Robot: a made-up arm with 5 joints.
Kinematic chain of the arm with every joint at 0, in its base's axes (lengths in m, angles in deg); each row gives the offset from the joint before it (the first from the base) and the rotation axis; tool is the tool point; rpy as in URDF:
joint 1: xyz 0 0 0.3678 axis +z
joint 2: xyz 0 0 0 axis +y
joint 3: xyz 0.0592 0 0.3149 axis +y
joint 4: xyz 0.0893 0 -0.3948 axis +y
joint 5: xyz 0.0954 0 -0.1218 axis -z
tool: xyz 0 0 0 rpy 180 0 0
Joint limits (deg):
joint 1: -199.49..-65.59
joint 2: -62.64..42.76
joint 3: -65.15..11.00
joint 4: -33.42..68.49
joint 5: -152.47..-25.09
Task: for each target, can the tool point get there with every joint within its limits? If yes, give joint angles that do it. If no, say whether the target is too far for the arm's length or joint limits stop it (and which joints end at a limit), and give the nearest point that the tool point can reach.
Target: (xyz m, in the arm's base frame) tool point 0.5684 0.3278 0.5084
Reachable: no: joint limits stop it (at a limit: joint 2, joint 3, joint 4) | nearest point 0.1406 0.0811 0.2377 | short by 0.563 m
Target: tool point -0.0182 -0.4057 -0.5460
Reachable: no: too far | nearest point -0.0149 -0.3316 0.0043 | short by 0.555 m
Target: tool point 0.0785 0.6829 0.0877
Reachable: no: joint limits stop it (at a limit: joint 2, joint 3) | nearest point 0.0181 0.1576 0.2167 | short by 0.544 m
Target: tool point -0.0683 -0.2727 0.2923
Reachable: yes | joints -104.07 -29.20 -12.78 60.16 -113.73
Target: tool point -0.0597 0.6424 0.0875
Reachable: no: joint limits stop it (at a limit: joint 2, joint 3) | nearest point -0.0146 0.1574 0.2144 | short by 0.503 m
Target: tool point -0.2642 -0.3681 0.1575
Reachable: yes | joints -125.67 28.20 -31.96 -20.54 -71.49
